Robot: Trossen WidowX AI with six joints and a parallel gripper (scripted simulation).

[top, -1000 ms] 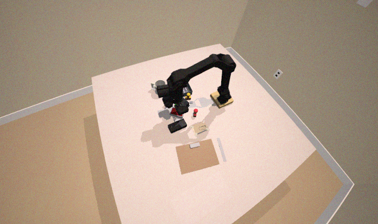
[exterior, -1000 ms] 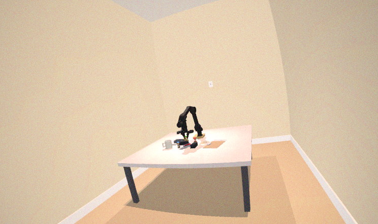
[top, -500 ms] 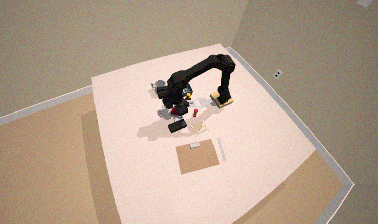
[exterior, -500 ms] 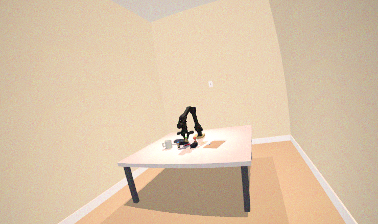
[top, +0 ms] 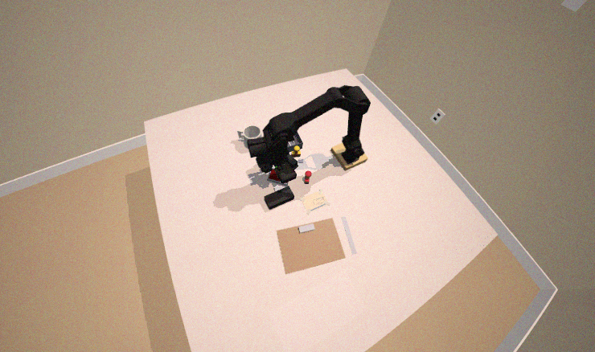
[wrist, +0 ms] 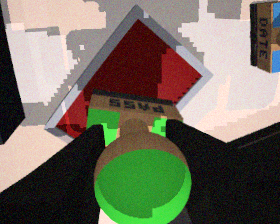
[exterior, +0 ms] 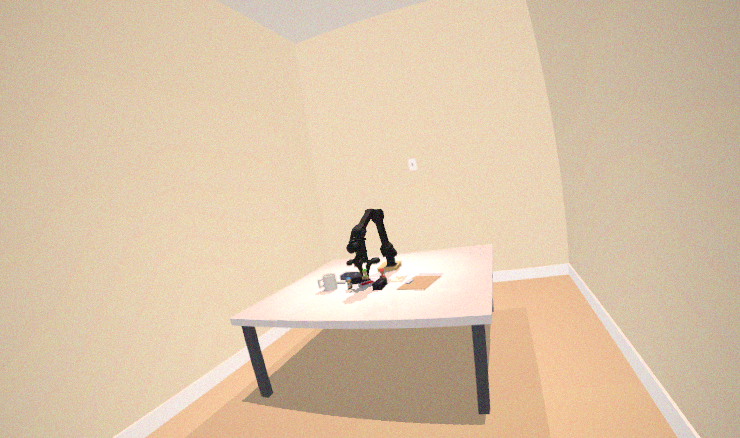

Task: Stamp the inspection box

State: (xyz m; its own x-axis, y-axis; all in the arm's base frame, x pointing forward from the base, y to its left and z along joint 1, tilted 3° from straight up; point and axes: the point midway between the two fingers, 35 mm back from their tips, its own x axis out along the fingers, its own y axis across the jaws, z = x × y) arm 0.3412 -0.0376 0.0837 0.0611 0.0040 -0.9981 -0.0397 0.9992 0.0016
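Now: the red ink pad 5 cm below my gripper tip. The rest, counted from my gripper tip: black box: 4 cm ahead, 10 cm to the left, 4 cm below; blue-knobbed stamp: 4 cm ahead, 9 cm to the right, 4 cm below; red-knobbed stamp: 11 cm behind, 6 cm to the left, 4 cm below.
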